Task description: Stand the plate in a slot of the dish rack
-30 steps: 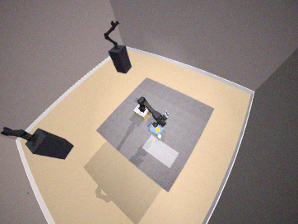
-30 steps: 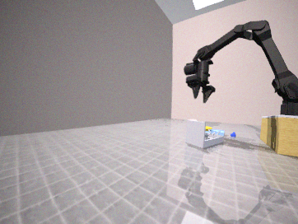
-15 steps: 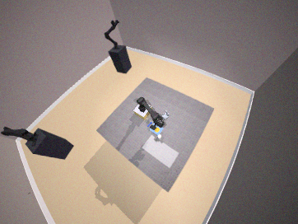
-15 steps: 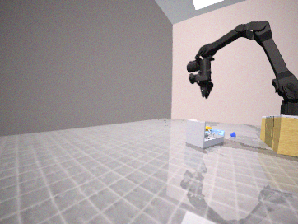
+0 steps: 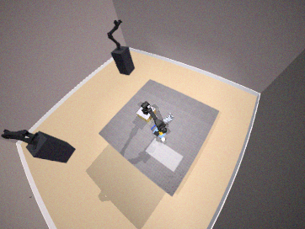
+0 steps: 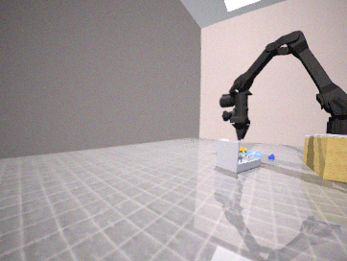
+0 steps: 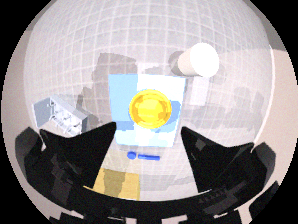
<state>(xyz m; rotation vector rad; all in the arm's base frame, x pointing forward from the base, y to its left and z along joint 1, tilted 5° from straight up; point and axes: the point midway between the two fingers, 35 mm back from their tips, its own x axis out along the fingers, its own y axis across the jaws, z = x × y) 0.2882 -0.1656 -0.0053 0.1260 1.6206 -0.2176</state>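
The plate lies 50 mm below my gripper tip. The rest, counted from my gripper tip: white cup (80 mm to the right, 70 mm ahead, 40 mm below); dish rack (220 mm to the left, 40 mm below, 10 mm ahead); blue spoon (120 mm behind, 60 mm below, 40 mm to the left).
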